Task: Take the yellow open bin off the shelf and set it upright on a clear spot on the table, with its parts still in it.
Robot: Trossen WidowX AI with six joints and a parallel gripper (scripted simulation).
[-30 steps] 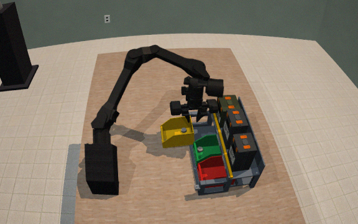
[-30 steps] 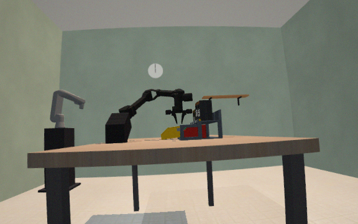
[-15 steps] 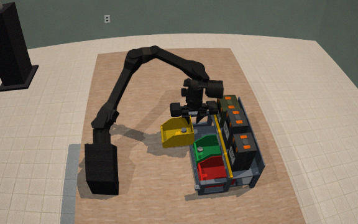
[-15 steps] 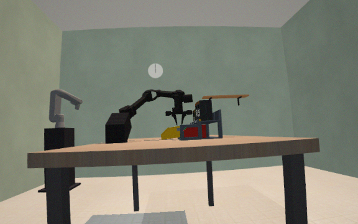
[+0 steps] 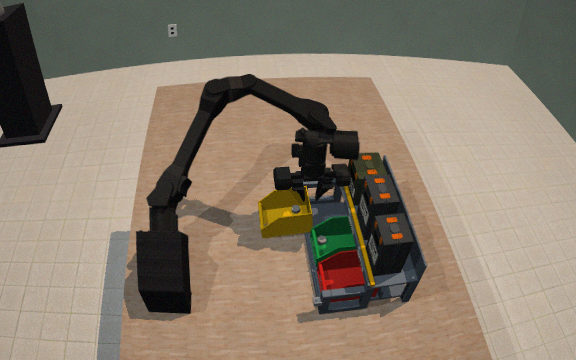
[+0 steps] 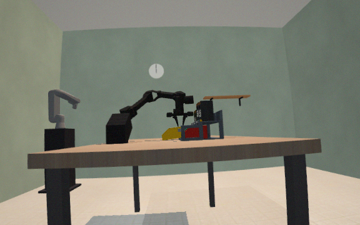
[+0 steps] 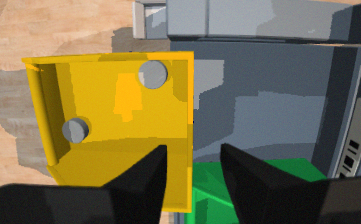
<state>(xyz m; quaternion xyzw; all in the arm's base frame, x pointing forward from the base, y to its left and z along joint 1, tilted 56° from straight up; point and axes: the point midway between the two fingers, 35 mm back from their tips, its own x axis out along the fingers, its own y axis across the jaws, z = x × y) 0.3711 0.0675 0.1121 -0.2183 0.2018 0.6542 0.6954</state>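
Now: hand 8 cm above the yellow bin and 6 cm past it. Round my hand: red bin (22 cm to the right, 8 cm below, 7 cm ahead); yellow rail (11 cm to the right, 10 cm ahead, 2 cm below); green bin (11 cm to the right, 8 cm below, 7 cm ahead).
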